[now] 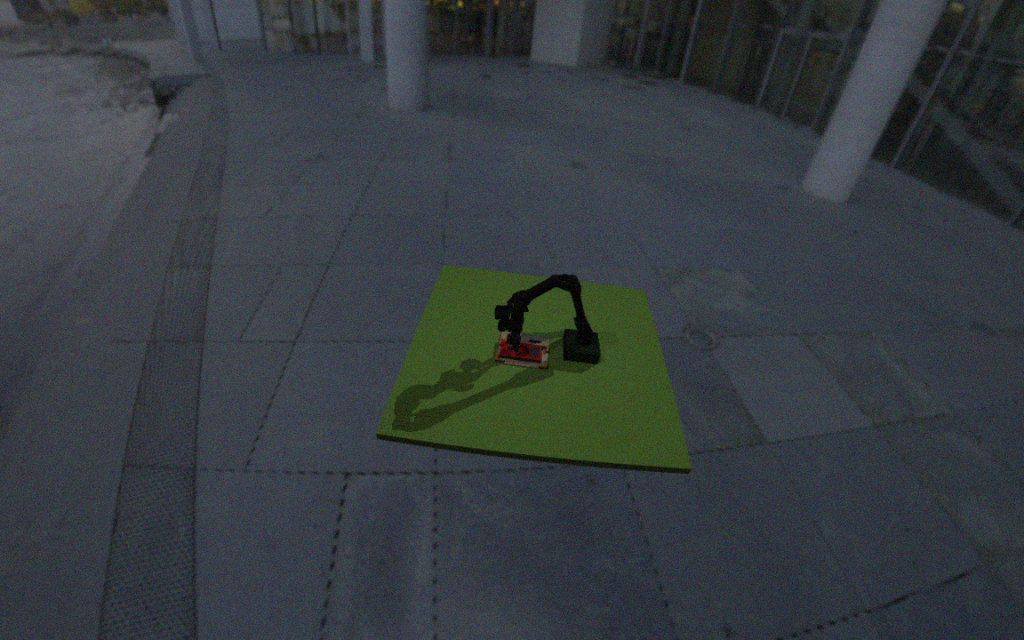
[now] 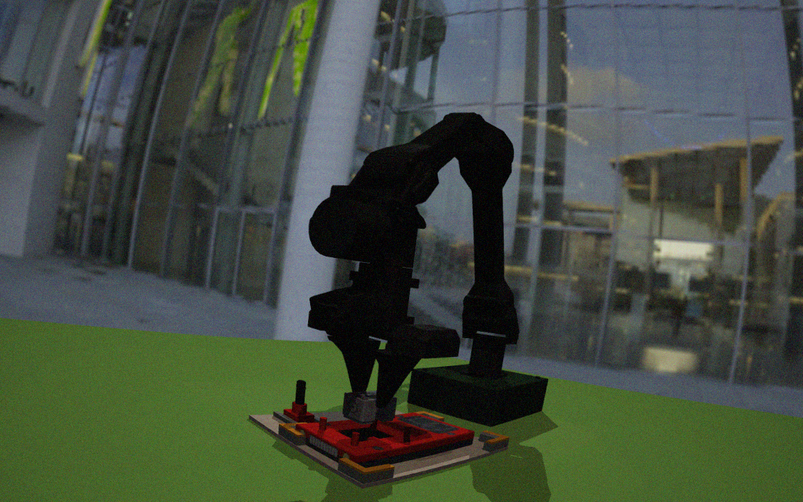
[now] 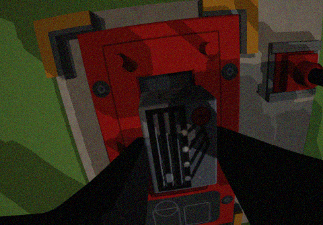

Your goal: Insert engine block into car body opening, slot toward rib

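Right now the engine block is 1 cm below my gripper tip. From my gripper tip the other things lie so: grey baseplate 5 cm below, 4 cm behind.
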